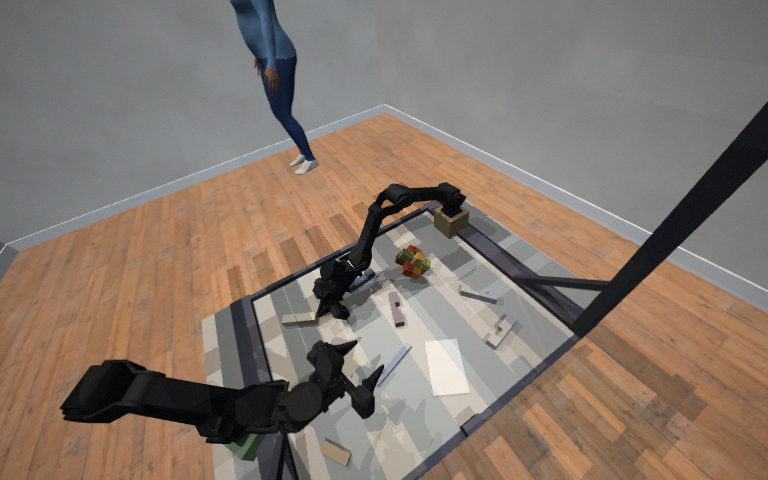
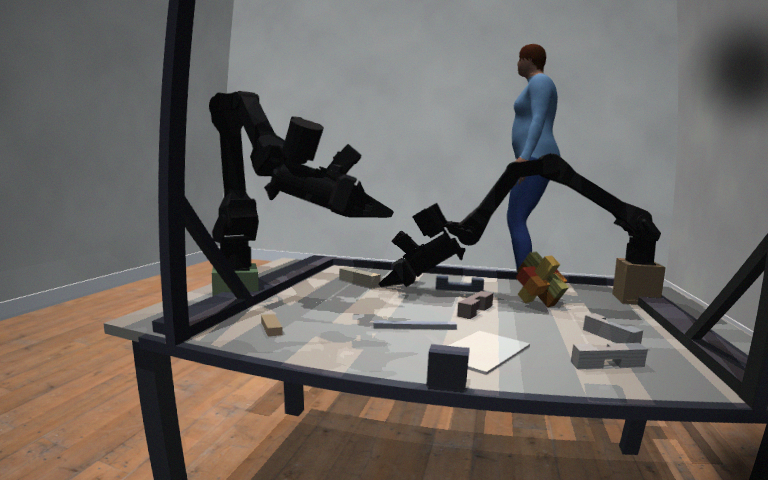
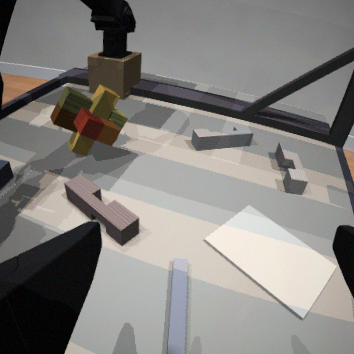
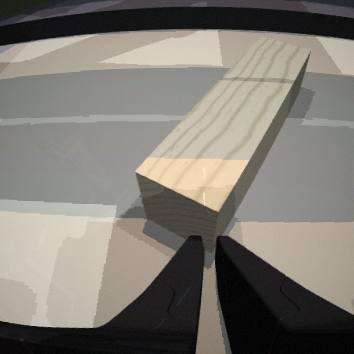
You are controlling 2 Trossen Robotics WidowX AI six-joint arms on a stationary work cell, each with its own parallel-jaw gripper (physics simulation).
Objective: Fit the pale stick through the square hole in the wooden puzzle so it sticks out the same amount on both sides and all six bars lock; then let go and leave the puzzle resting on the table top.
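Seen in the pictures: left gripper, between the fingertips: [image 1: 369,353] [image 2: 391,214] [image 3: 221,236]; right gripper, between the fingertips: [image 1: 318,315] [image 2: 379,284] [image 4: 207,246]; left arm's base, origin of its link: [image 2: 234,267]; right arm's base, origin of its link: [image 1: 451,210] [image 2: 640,262] [image 3: 114,53].
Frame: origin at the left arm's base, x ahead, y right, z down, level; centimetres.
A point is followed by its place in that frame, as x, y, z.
Note:
The wooden puzzle [image 1: 413,261] {63.2, 22.2, -3.1} [image 2: 542,278] {63.3, 23.7, -0.4} [image 3: 89,123], a cross of red, orange, yellow and olive bars, rests tilted on the table top; its square hole cannot be made out. The pale stick [image 1: 298,318] {30.8, -7.7, 3.2} [image 2: 359,275] {30.6, -5.9, 3.8} [image 4: 220,125] {32.4, -5.6, 3.2} lies apart from the puzzle on the table. My right gripper [image 1: 320,312] {35.1, -3.3, 5.8} [image 2: 382,283] {35.1, -3.3, 5.8} [image 4: 207,246] {35.1, -3.3, 5.8} is low at the stick's near end, its fingertips nearly together with the near lower corner showing in the narrow gap; it appears to pinch that corner. My left gripper [image 1: 369,354] {26.4, 26.5, -14.0} [image 2: 390,213] {26.4, 26.5, -14.0} [image 3: 221,236] {26.4, 26.5, -14.0} is wide open and empty above the table.
A brown notched block [image 1: 397,309] {46.5, 22.9, 3.1} [image 2: 474,304] {45.0, 25.5, 3.5} [image 3: 102,209] {45.7, 22.1, 3.2}, a dark blue notched block [image 2: 459,283] {53.5, 3.7, 4.7} and a thin lavender strip [image 1: 394,365] {30.9, 28.7, 5.2} [image 2: 414,324] {30.8, 28.8, 5.3} [image 3: 178,305] {32.7, 28.6, 5.2} lie on the table, with a white sheet [image 1: 446,367] {36.6, 42.7, 5.7} [image 3: 272,260] {36.0, 41.7, 5.7}, grey notched blocks [image 1: 500,332] [image 3: 222,138] and a tan block [image 1: 335,452] {6.1, 23.9, 4.7} [image 2: 271,324] {5.8, 25.9, 4.7}.

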